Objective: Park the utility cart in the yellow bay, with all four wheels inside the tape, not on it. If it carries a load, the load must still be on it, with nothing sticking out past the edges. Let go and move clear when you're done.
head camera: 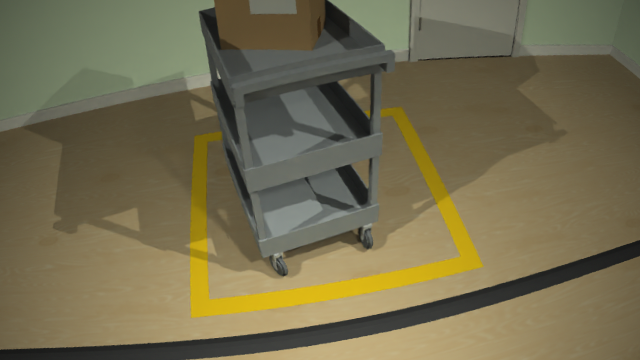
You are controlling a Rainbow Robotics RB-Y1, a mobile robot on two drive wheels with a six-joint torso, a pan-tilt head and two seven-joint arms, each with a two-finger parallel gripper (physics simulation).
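Frame: origin at the robot's base, x ahead, y left, z up, level; millimetres.
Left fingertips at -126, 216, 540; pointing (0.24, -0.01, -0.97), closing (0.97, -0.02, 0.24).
Note:
A point is followed by its place in that frame, as x, y, z.
The grey three-tier utility cart [312,155] @[1011, 32, 530] stands upright over the yellow taped bay [345,286] @[888, -59, 1], turned slightly relative to the tape. Its two near wheels rest on the floor inside the tape, apart from it. Its two far wheels are hidden behind the shelves, so their place cannot be told. A brown cardboard box [270,30] @[1238, 144, 865] sits on the top tray toward the far left; its top is cut off by the view's upper edge, and its visible base lies within the tray. Neither my left nor my right gripper shows in this view.
A curved black strip [350,327] @[695, -66, 14] crosses the floor in front of the bay. A green wall [115,45] @[2363, 1253, 421] stands behind the cart, with a grey door [465,30] @[2677, -1009, 223] at the back right. Shadows fall on the floor on both sides of the cart.

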